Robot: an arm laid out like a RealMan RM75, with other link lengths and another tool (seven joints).
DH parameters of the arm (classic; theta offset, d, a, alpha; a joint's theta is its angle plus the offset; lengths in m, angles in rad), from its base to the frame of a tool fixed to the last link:
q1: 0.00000 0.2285 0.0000 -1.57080
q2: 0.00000 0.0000 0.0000 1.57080
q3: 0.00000 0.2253 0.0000 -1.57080
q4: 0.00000 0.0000 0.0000 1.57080
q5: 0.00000 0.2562 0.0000 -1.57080
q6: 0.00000 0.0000 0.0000 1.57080
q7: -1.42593 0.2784 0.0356 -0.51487
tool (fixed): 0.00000 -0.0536 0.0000 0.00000
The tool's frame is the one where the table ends.
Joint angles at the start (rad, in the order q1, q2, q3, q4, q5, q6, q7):
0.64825, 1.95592, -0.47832, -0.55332, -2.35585, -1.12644, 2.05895
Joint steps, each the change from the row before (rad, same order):
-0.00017, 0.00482, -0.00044, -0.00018, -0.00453, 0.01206, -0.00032
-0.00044, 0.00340, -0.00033, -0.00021, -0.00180, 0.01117, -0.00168
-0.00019, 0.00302, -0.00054, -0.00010, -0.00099, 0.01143, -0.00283
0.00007, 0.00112, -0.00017, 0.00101, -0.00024, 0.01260, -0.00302
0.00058, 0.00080, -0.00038, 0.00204, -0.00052, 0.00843, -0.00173
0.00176, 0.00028, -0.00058, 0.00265, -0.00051, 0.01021, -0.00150
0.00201, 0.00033, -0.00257, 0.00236, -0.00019, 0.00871, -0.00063
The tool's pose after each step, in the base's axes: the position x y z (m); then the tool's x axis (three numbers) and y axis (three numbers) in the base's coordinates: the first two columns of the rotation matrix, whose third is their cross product. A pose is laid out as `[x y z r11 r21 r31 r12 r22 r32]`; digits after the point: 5 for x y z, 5 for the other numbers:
[0.37707 0.48867 0.00922 0.96808 0.12620 0.21653 0.15124 -0.98310 -0.10319]
[0.37847 0.48911 0.00886 0.96704 0.12243 0.22325 0.14919 -0.98298 -0.10718]
[0.37968 0.48979 0.00877 0.96567 0.11965 0.23058 0.14840 -0.98261 -0.11163]
[0.38126 0.49081 0.00970 0.96410 0.11586 0.23895 0.14724 -0.98205 -0.11790]
[0.38219 0.49139 0.00972 0.96317 0.11342 0.24380 0.14621 -0.98184 -0.12086]
[0.38292 0.49253 0.01008 0.96194 0.11091 0.24975 0.14555 -0.98145 -0.12476]
[0.38313 0.49365 0.01000 0.96066 0.10987 0.25509 0.14585 -0.98117 -0.12665]

